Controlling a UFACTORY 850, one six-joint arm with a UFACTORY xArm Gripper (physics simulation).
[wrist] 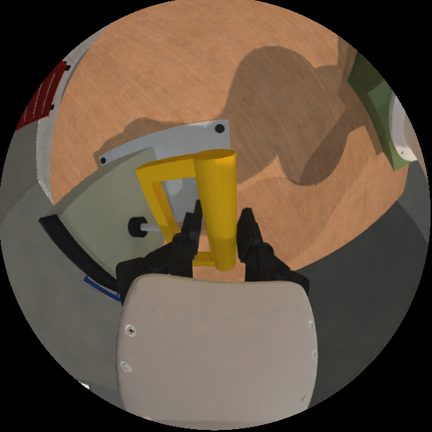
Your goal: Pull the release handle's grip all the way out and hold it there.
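The release handle's yellow grip [216,175] is a thick round bar near the middle of the wrist view. A yellow bracket [150,190] joins it on the left, over a light grey mounting plate [190,137] with dark bolts. My gripper [220,215] is shut on the grip, with one black finger on each side of the bar, close against it. The lower part of the plate is hidden behind the handle and fingers.
A grey-green panel [95,205] with a thick black edge [75,252] stands left of the handle, beside a black knob [137,227] on a rod. A green object [380,107] is at the right edge. A red slatted object [42,97] is at the upper left. The wooden table [175,60] lies below.
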